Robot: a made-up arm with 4 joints. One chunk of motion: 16 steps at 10 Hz.
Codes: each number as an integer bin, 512 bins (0 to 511) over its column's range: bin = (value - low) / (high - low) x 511, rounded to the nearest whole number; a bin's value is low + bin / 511 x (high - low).
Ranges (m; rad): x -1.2..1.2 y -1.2..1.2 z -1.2..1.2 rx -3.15..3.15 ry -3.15..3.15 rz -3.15..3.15
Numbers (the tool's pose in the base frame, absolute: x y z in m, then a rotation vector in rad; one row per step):
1: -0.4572 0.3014 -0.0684 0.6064 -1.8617 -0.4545
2: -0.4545 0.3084 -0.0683 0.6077 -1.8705 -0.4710
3: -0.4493 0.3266 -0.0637 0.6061 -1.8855 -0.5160
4: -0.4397 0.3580 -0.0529 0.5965 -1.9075 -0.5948
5: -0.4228 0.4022 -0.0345 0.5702 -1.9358 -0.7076
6: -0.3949 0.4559 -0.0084 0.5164 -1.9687 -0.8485
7: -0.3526 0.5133 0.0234 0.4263 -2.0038 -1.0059
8: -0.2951 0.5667 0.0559 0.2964 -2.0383 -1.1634
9: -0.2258 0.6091 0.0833 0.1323 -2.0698 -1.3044
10: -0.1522 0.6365 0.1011 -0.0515 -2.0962 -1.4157
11: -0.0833 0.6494 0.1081 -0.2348 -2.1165 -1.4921
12: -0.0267 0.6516 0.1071 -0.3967 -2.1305 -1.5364
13: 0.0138 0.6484 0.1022 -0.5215 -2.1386 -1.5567
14: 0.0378 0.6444 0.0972 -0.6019 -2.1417 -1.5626
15: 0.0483 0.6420 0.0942 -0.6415 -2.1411 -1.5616
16: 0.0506 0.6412 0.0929 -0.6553 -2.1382 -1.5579
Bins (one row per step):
1: 158 320 241 305 104 219
2: 159 321 241 305 104 217
3: 160 325 242 305 103 214
4: 162 332 244 304 101 207
5: 165 341 248 302 98 198
6: 171 353 254 297 96 187
7: 180 365 260 290 93 174
8: 193 376 267 280 90 161
9: 207 385 273 266 88 150
10: 223 391 277 251 85 141
11: 238 394 279 236 84 134
12: 250 394 278 223 83 131
13: 258 394 277 213 82 129
14: 264 393 276 207 82 129
15: 266 392 276 203 82 129
16: 266 392 275 202 82 129

